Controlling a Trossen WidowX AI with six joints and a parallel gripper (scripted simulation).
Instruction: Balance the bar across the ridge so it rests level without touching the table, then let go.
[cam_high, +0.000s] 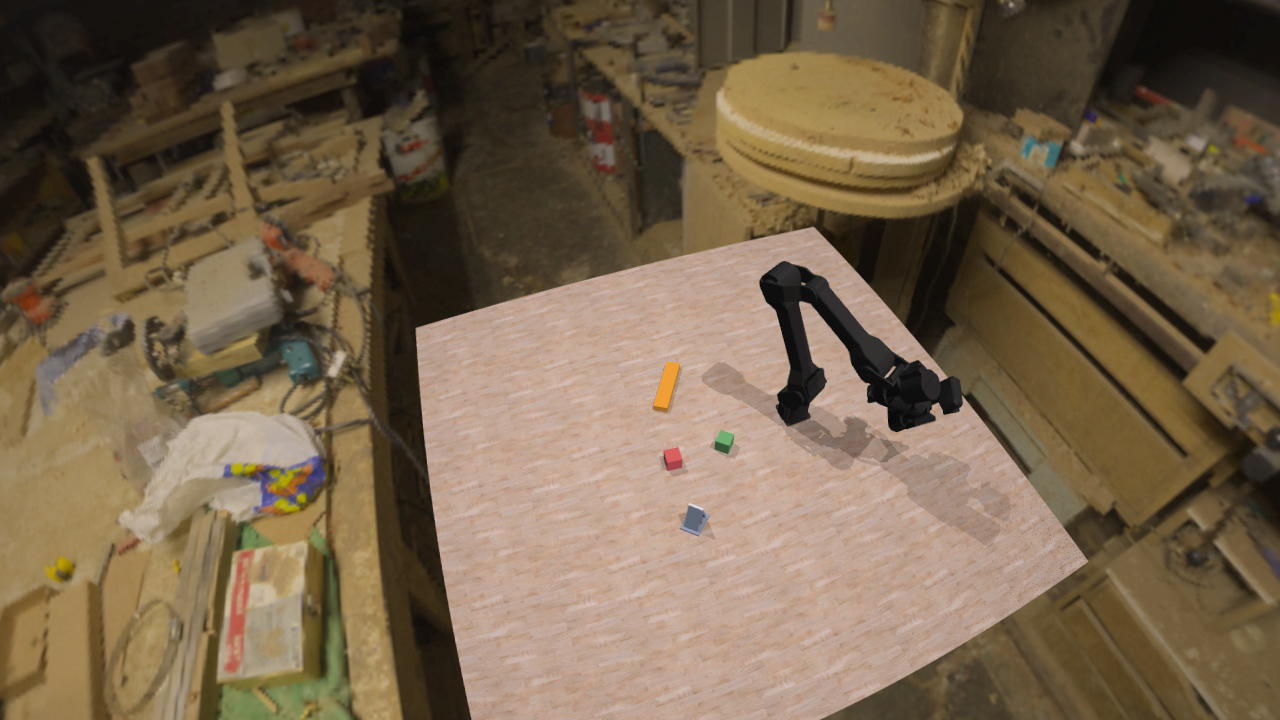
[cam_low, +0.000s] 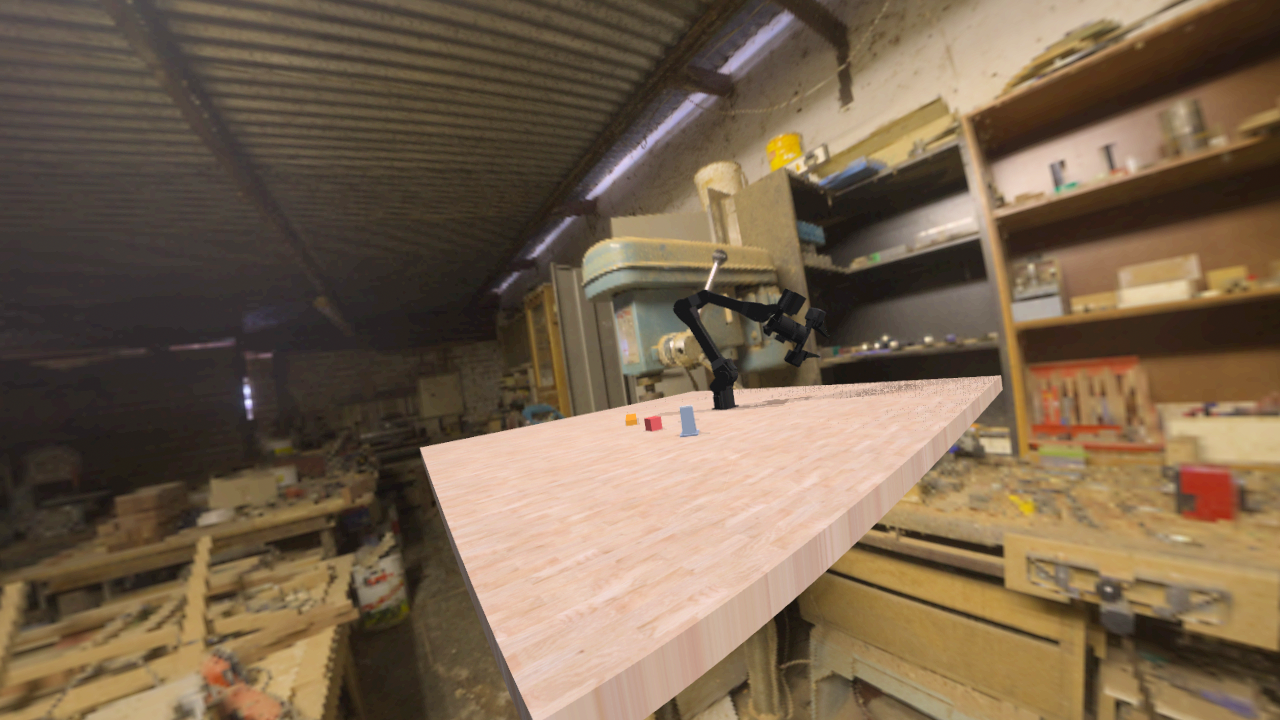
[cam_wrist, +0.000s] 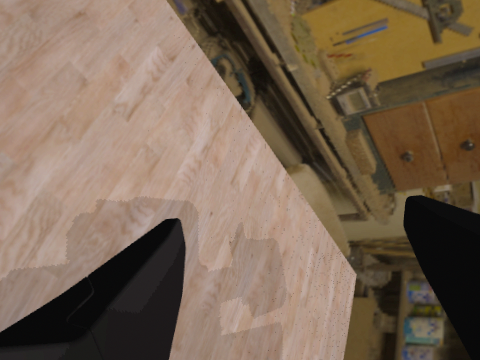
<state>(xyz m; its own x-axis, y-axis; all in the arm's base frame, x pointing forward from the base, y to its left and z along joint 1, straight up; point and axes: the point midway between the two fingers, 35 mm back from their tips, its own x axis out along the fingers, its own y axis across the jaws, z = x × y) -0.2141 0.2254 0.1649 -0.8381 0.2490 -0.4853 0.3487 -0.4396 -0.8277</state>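
My gripper tip is now 49 cm short of the orange bar, 41 cm to the left of it and 14 cm above it. Round my gripper tip: green cube 43 cm ahead, 21 cm to the right, 13 cm below; red cube 55 cm ahead, 21 cm to the right, 13 cm below.
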